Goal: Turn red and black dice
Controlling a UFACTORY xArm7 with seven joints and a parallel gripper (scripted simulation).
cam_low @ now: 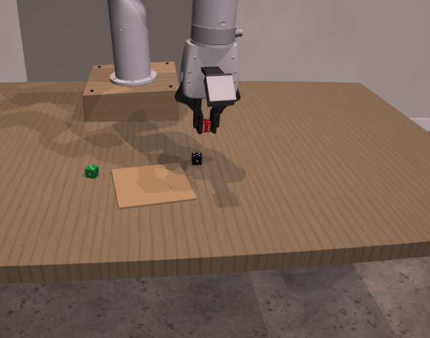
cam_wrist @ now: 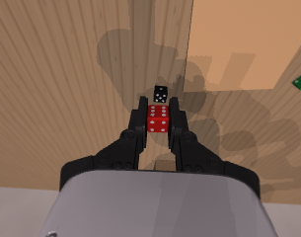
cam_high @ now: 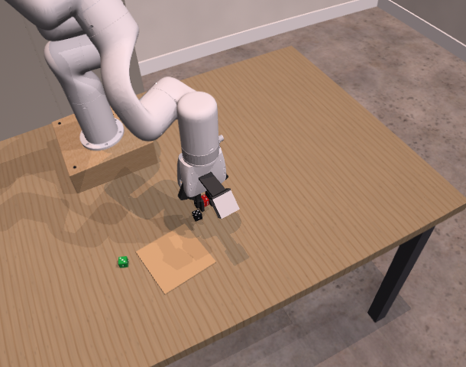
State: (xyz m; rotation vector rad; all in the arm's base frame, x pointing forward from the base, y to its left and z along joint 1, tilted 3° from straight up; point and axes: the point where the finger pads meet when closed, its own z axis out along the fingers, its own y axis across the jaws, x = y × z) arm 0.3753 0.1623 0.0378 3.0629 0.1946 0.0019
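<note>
The black die lies 100 mm below my hand, 40 mm behind it and 10 mm to the right of it. Round my hand: red die (10 mm below, 10 mm behind); then tan mat (110 mm below, 100 mm to the right, 40 mm ahead); then green die (220 mm to the right, 100 mm below, 10 mm ahead).
</note>
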